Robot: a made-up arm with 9 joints. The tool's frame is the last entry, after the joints.
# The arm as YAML. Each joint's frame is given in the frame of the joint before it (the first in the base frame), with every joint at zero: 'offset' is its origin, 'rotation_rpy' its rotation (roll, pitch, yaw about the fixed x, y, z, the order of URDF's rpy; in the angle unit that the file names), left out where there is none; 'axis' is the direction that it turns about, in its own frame. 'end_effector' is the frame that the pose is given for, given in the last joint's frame.
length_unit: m
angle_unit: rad
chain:
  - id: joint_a
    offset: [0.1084, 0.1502, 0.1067]
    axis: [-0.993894, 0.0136, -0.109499]
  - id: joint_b
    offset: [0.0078, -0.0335, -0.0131]
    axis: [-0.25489, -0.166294, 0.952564]
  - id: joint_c
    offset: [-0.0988, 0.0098, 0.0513]
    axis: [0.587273, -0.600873, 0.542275]
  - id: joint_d
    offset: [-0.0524, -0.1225, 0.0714]
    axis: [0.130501, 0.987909, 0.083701]
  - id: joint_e
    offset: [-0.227, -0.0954, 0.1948]
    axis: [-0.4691, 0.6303, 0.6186]
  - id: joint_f
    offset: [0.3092, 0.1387, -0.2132]
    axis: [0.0, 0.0, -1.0]
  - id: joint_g
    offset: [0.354, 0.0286, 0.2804]
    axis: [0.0, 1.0, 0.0]
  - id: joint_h
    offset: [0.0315, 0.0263, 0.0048]
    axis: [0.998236, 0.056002, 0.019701]
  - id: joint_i
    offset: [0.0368, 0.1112, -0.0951]
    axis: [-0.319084, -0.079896, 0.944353]
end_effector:
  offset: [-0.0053, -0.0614, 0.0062]
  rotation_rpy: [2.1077, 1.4, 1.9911]
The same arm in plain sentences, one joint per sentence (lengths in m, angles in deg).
The arm has nine revolute joints in a row. What follows holds with every joint at zero, and every direction is one of the base frame's. The first joint lies 0.1084 m along +x and 0.1502 m along +y and 0.1067 m along +z from the base frame's origin and turns about the direction (-0.993894, 0.0136, -0.109499). The second joint lies 0.0078 m along +x and 0.0335 m along -y and 0.0131 m along -z from the first joint and turns about the direction (-0.25489, -0.166294, 0.952564). The third joint lies 0.0988 m along -x and 0.0098 m along +y and 0.0513 m along +z from the second joint and turns about the direction (0.587273, -0.600873, 0.542275). The fourth joint lies 0.0524 m along -x and 0.1225 m along -y and 0.0714 m along +z from the third joint and turns about the direction (0.130501, 0.987909, 0.083701). The fifth joint lies 0.227 m along -x and 0.0954 m along -y and 0.1948 m along +z from the fourth joint and turns about the direction (-0.4691, 0.6303, 0.6186). The sixth joint lies 0.3092 m along +x and 0.1387 m along +y and 0.2132 m along -z from the fifth joint and turns about -z. The seventh joint lies 0.354 m along +x and 0.0286 m along +y and 0.2804 m along +z from the sixth joint and turns about +y. The eighth joint lies 0.0315 m along +x and 0.0263 m along +y and 0.0048 m along +z from the seventh joint and turns about the direction (0.998236, 0.056002, 0.019701). The ninth joint lies 0.0368 m along +x and 0.1112 m along +y and 0.0951 m along -z from the eighth joint and turns about the direction (-0.319084, -0.079896, 0.944353). The tool frame, which is the frame that the pose is given for, lies 0.0053 m along -x and 0.0614 m along -y and 0.0062 m along +z from the ninth joint; its axes are the base frame's turned by roll 120.76, pitch 80.21 and yaw 114.08 deg (as in URDF: about the fixed x, then y, then z).
